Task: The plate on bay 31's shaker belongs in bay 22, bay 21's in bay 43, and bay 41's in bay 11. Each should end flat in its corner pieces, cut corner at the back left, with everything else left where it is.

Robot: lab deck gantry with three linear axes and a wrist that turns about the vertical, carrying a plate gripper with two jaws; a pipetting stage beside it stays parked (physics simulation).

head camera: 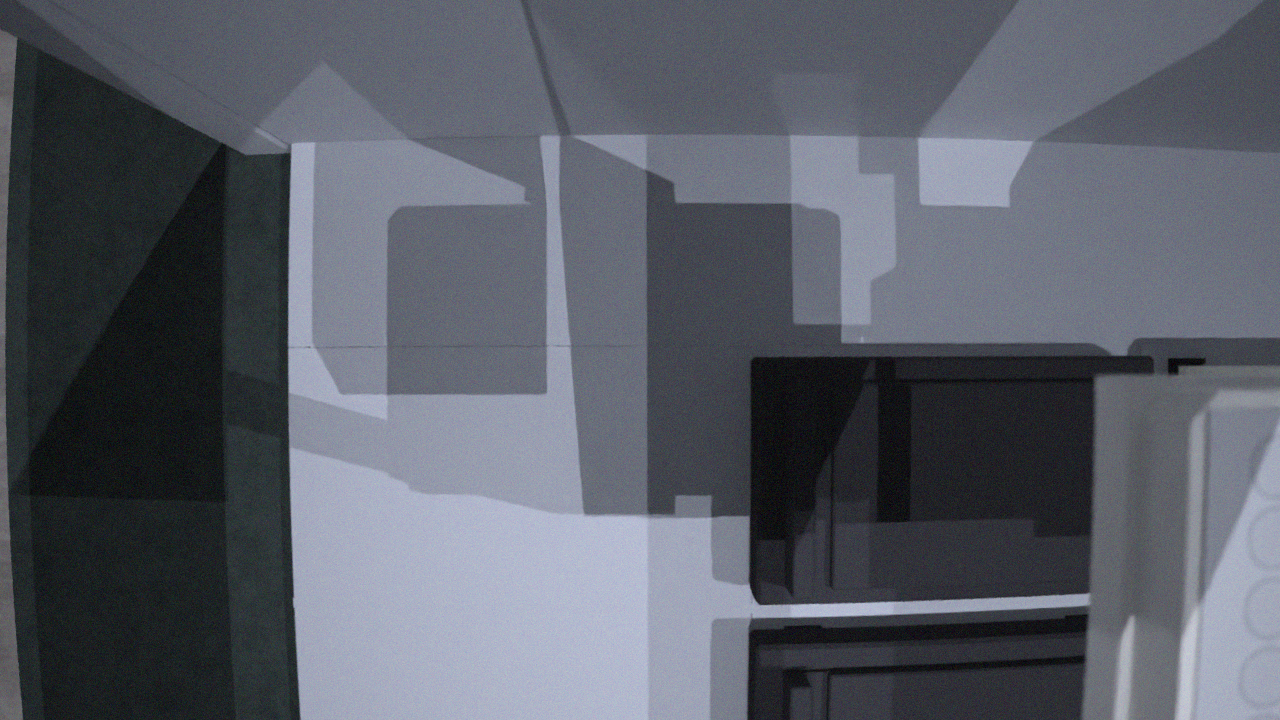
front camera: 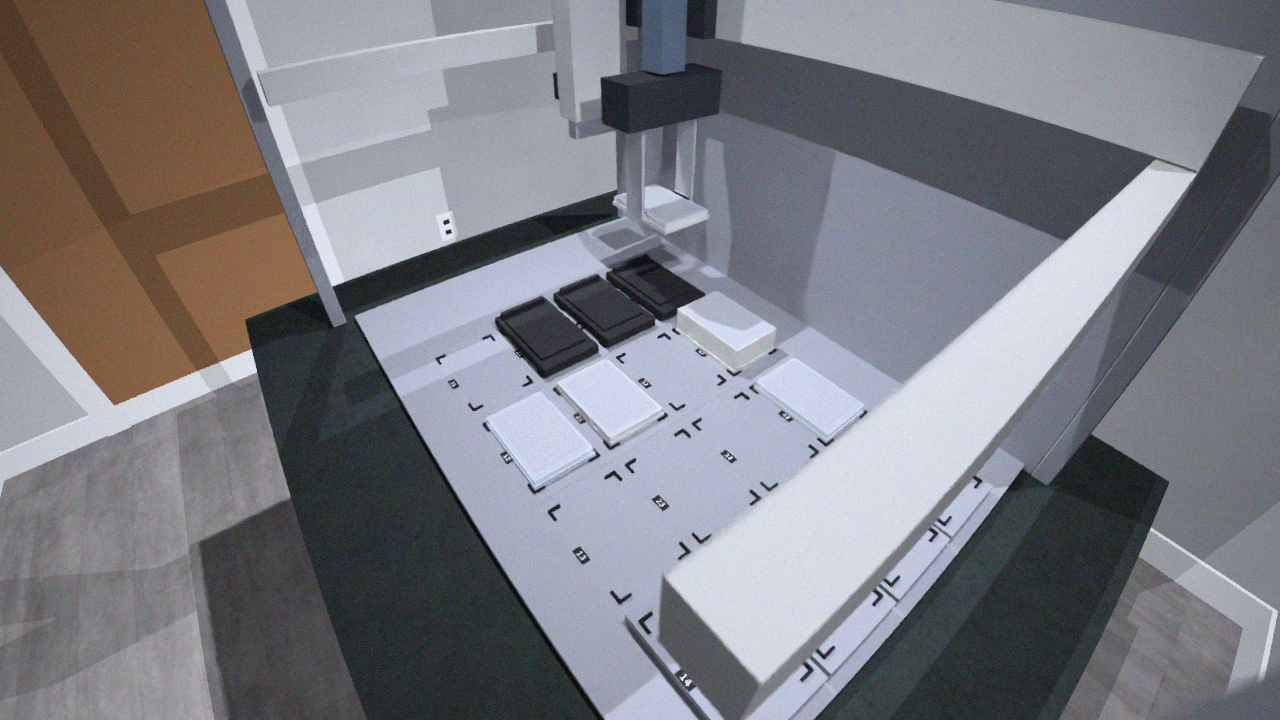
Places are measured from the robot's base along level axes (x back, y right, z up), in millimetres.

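Pixels of known places: gripper, between the fingertips: (front camera: 660,207); robot's base, origin of its link: (front camera: 438,359).
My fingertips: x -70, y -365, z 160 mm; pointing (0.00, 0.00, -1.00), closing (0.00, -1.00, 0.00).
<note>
For each thing: its middle in the pictures, then the offset to it from my fingertips. "spot": a spot on its surface instead.
- white plate, middle of its body: (front camera: 659,206) dz +0, dx +1, dy +0 mm
- Bay 41's black holder, a spot on its surface: (head camera: 984,447) spot: dz -136, dx +6, dy -13 mm
- Bay 31's black shaker, a spot on its surface: (head camera: 939,689) spot: dz -136, dx +20, dy +77 mm
- bay 21's black holder, a spot on its surface: (front camera: 546,337) spot: dz -136, dx -13, dy +223 mm
- Bay 11, a spot on its surface: (front camera: 452,383) spot: dz -160, dx +8, dy +369 mm
- tall white block, middle of its body: (front camera: 724,329) dz -139, dx -158, dy +1 mm
My gripper (front camera: 662,207) is shut on a white plate (front camera: 673,214) (head camera: 1235,555), held level high above the back of the deck; in the head view it is cut off at the right edge. Its cut corner cannot be made out. Bay 41's black holder (front camera: 657,288) (head camera: 984,447) has no plate on it. Bay 31's black shaker (front camera: 604,310) (head camera: 939,689) and bay 21's black holder (front camera: 546,337) are also bare. Bay 11 (front camera: 452,383) shows bare corner pieces. A plate (front camera: 610,400) lies flat in bay 22 and another plate (front camera: 810,396) in bay 43; their cut corners are too small to tell.
A plate (front camera: 539,438) lies in bay 12. A tall white block (front camera: 726,329) stands in bay 42, beside bay 41. The pale pipetting stage (front camera: 588,62) hangs beside my gripper. A thick white beam (front camera: 904,420) crosses the front right in the front view.
</note>
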